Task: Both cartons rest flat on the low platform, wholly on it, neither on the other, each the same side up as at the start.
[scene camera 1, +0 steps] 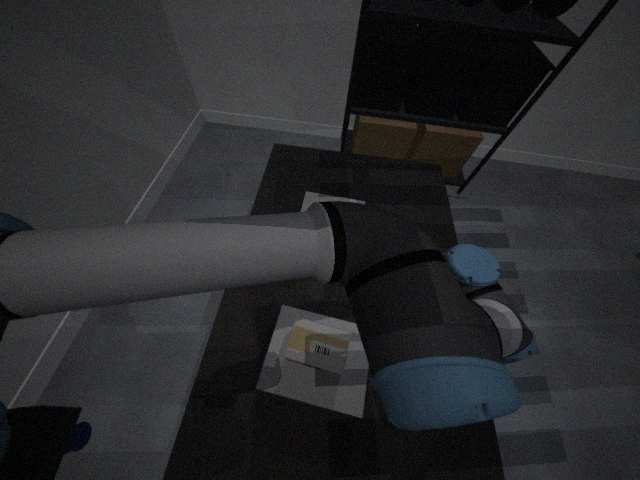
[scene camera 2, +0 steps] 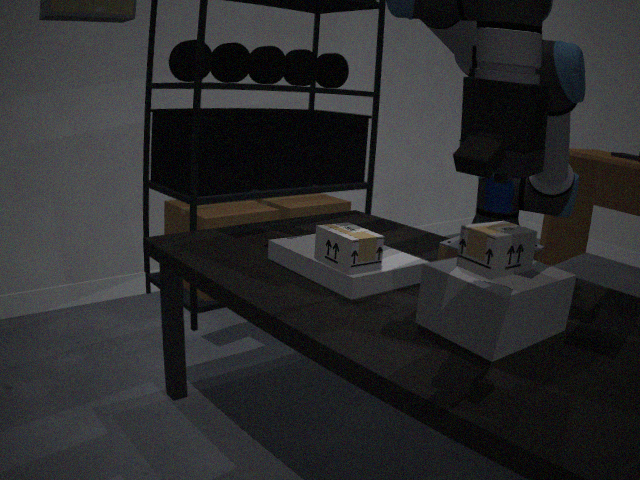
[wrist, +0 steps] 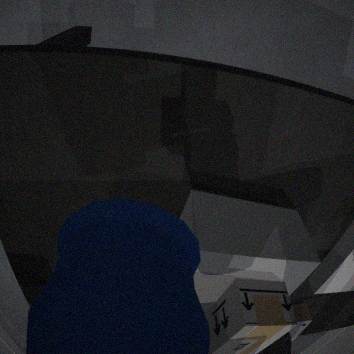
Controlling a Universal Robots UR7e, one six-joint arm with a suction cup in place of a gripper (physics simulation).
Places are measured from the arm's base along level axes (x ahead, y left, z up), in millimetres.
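Pixels of known places: hand at its tool point: [scene camera 1: 79, 436] [scene camera 2: 497, 208] [wrist: 126, 258].
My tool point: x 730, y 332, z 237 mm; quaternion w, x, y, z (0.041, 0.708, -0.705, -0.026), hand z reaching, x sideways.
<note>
Behind a point stands the place of what it marks.
A carton with up arrows [scene camera 2: 356, 250] @[x 454, y -101, z 33 mm] rests flat on the low white platform [scene camera 2: 315, 276] @[x 458, y -209, z -54 mm] [scene camera 1: 310, 198] @[x 410, y -367, z -19 mm]; the arm hides it in scene camera 1. The second carton [scene camera 1: 336, 359] @[x 333, y 208, z 132 mm] [scene camera 2: 493, 250] @[x 446, y 204, z 106 mm] [wrist: 250, 305] @[x 443, y 192, z 100 mm] stands on the taller white block [scene camera 1: 310, 390] @[x 385, y 269, z 53 mm] [scene camera 2: 465, 310] @[x 494, y 190, z 1 mm] [wrist: 245, 225] @[x 494, y 191, z -6 mm], its arrows pointing up in scene camera 2. My blue suction cup [scene camera 1: 80, 436] [scene camera 2: 500, 204] [wrist: 120, 280] is released and holds nothing. It is raised and apart from both cartons, left of the block in scene camera 1; its exact distance cannot be told.
The dark table [scene camera 1: 398, 452] @[x 154, y 404, z -67 mm] [scene camera 2: 310, 330] @[x 652, y -30, z -67 mm] [wrist: 115, 125] @[x 614, y 379, z -67 mm] bears the platform and block. A black shelf rack [scene camera 2: 193, 222] stands behind it. My arm [scene camera 1: 206, 258] @[x 494, y 157, z 505 mm] crosses above the table. A wooden piece of furniture [scene camera 2: 602, 180] stands at the back right.
</note>
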